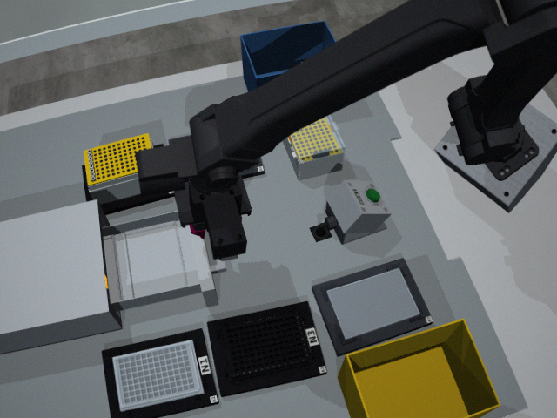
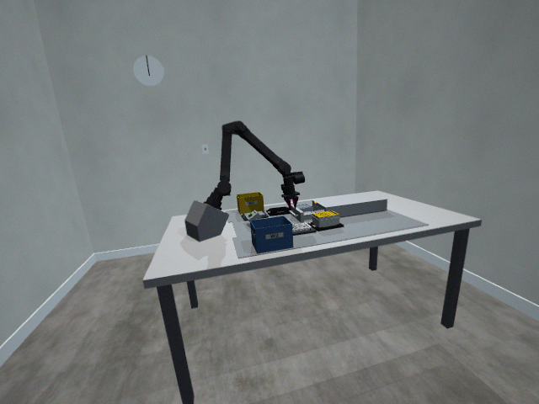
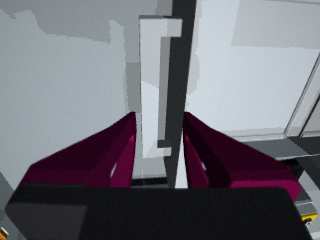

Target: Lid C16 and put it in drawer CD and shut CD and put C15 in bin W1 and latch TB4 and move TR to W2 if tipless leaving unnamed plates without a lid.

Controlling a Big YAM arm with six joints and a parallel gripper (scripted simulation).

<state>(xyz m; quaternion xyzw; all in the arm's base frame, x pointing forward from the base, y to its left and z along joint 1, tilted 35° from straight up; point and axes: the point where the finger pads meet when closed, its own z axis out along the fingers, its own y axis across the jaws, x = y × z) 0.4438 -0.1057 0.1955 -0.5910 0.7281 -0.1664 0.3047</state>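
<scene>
Now: hand 190 mm to the right of the plate lid, 190 mm past it and 60 mm above it. Round my hand: nest N3: 190 mm to the left, 70 mm below, 10 mm behind; cooler drawer: 140 mm ahead, 50 mm below, 20 mm to the right; black plate: 190 mm to the left, 60 mm below, 10 mm behind.
</scene>
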